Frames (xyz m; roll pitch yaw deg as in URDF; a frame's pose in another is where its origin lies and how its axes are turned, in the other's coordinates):
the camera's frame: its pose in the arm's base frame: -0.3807 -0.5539 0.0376 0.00 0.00 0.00
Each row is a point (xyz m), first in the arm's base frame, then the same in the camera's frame.
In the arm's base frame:
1: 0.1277 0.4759 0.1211
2: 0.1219 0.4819 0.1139
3: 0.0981 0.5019 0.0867
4: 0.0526 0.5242 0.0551
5: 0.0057 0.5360 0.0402
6: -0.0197 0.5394 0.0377
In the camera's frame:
1: 0.5084 1.0298 0.0835
2: 0.5026 1.0358 0.0763
3: 0.4788 1.0558 0.0491
4: 0.4333 1.0781 0.0175
5: 0.3864 1.0899 0.0026
6: 0.3610 1.0933 0.0001

